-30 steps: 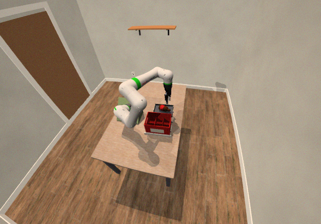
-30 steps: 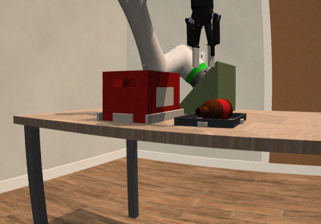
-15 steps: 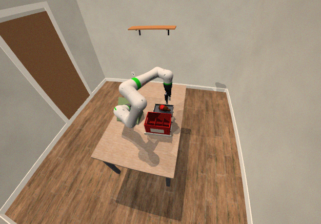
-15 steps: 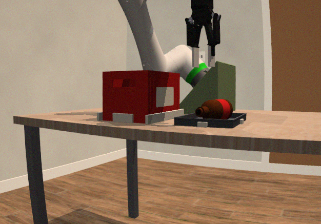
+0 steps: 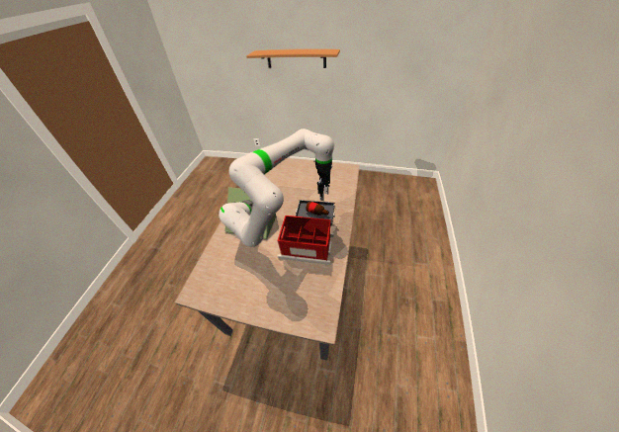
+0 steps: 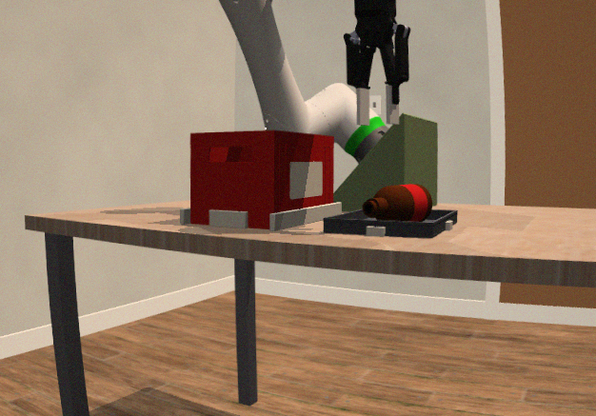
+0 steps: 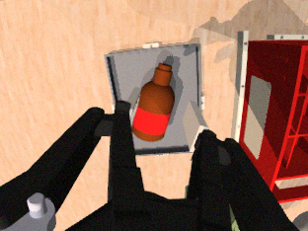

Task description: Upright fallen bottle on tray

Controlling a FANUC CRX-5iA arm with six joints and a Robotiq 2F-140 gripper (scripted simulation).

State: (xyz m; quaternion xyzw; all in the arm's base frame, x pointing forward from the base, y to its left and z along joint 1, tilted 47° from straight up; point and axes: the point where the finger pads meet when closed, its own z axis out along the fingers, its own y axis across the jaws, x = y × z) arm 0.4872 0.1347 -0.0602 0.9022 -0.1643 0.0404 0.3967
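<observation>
My gripper is now 17 cm above the brown bottle, 4 cm past it and 2 cm to the right of it. Round my hand: dark tray: 20 cm below, 7 cm behind, 2 cm to the left; red crate: 26 cm to the right, 13 cm below, 8 cm behind.
</observation>
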